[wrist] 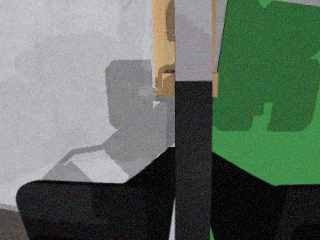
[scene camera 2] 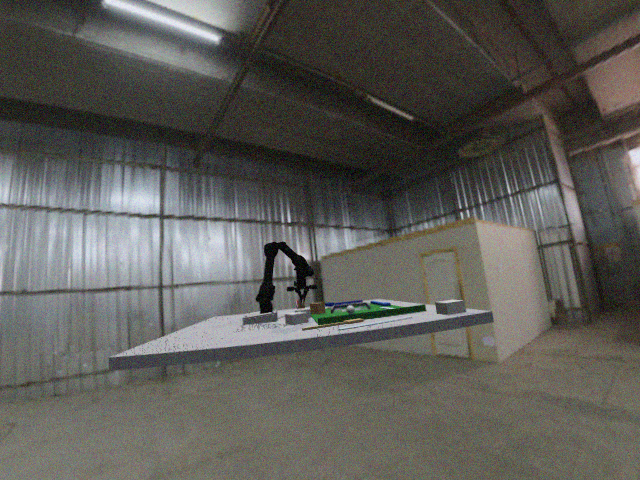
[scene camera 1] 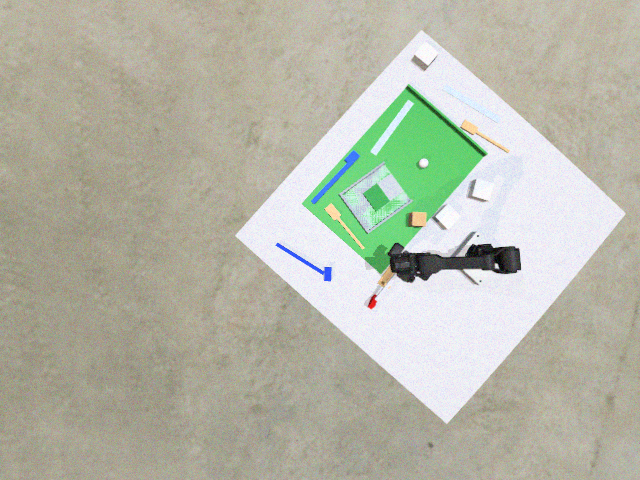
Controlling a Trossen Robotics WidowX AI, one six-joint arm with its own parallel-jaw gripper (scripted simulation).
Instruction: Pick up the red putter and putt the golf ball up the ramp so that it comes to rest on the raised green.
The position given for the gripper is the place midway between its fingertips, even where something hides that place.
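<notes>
A green mat (scene camera 1: pixel 421 134) is part of the scene, and the wrist view shows the mat (wrist: pixel 259 113) too, together with the gripper (wrist: pixel 186 154).
</notes>
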